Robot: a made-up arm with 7 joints. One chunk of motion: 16 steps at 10 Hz.
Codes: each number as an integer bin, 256 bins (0 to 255) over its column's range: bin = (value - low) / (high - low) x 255, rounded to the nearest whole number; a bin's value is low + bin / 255 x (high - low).
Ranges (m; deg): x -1.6..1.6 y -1.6..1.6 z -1.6..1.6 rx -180..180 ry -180..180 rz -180..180
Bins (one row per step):
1: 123 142 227 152 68 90
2: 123 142 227 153 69 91
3: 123 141 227 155 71 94
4: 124 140 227 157 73 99
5: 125 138 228 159 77 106
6: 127 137 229 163 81 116
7: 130 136 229 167 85 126
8: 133 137 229 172 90 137
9: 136 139 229 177 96 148
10: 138 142 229 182 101 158
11: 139 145 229 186 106 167
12: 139 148 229 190 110 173
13: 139 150 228 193 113 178
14: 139 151 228 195 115 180
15: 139 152 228 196 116 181
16: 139 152 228 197 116 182
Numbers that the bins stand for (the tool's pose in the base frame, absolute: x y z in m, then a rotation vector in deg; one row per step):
1: -0.0565 0.1820 1.2486 34.59 -84.00 -52.94
2: -0.0565 0.1820 1.2486 36.00 -82.59 -51.53
3: -0.0565 0.1694 1.2486 38.82 -79.76 -47.29
4: -0.0439 0.1569 1.2486 41.65 -76.94 -40.24
5: -0.0314 0.1318 1.2612 44.47 -71.29 -30.35
6: -0.0063 0.1192 1.2737 50.12 -65.65 -16.24
7: 0.0314 0.1067 1.2737 55.76 -60.00 -2.12
8: 0.0690 0.1192 1.2737 62.82 -52.94 13.41
9: 0.1067 0.1443 1.2737 69.88 -44.47 28.94
10: 0.1318 0.1820 1.2737 76.94 -37.41 43.06
11: 0.1443 0.2196 1.2737 82.59 -30.35 55.76
12: 0.1443 0.2573 1.2737 88.24 -24.71 64.24
13: 0.1443 0.2824 1.2612 92.47 -20.47 71.29
14: 0.1443 0.2949 1.2612 95.29 -17.65 74.12
15: 0.1443 0.3075 1.2612 96.71 -16.24 75.53
16: 0.1443 0.3075 1.2612 98.12 -16.24 76.94

